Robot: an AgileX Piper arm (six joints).
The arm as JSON. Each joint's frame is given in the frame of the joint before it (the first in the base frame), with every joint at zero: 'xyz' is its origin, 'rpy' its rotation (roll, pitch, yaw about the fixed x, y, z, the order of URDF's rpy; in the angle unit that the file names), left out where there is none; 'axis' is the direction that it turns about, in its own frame. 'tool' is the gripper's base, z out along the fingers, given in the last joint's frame.
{
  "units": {
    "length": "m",
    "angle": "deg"
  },
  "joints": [
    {
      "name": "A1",
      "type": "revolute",
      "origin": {
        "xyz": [
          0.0,
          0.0,
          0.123
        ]
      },
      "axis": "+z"
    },
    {
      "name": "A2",
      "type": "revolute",
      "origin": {
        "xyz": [
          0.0,
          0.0,
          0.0
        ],
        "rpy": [
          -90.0,
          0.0,
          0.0
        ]
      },
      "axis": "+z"
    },
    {
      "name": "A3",
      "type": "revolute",
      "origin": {
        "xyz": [
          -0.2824,
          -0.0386,
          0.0
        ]
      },
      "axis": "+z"
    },
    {
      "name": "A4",
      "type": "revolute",
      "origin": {
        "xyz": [
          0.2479,
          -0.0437,
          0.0
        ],
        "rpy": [
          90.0,
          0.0,
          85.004
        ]
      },
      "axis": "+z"
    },
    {
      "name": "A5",
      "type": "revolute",
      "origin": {
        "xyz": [
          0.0,
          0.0,
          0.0
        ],
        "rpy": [
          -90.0,
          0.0,
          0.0
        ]
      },
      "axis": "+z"
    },
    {
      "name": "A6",
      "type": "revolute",
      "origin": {
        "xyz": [
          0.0,
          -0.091,
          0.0
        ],
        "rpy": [
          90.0,
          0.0,
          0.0
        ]
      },
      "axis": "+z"
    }
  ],
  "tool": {
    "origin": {
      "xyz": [
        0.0,
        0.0,
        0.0
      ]
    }
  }
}
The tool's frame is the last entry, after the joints.
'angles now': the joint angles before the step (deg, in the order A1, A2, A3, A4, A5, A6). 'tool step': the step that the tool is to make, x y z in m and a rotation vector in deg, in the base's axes. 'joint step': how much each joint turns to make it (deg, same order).
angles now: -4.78 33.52 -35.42 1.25 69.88 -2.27
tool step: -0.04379 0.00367 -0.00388 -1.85 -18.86 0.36
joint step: -0.02 -18.62 5.00 0.06 -5.32 -0.60
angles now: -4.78 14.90 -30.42 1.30 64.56 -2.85
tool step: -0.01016 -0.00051 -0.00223 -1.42 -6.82 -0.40
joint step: 0.00 -5.51 1.61 -0.93 -3.02 0.00
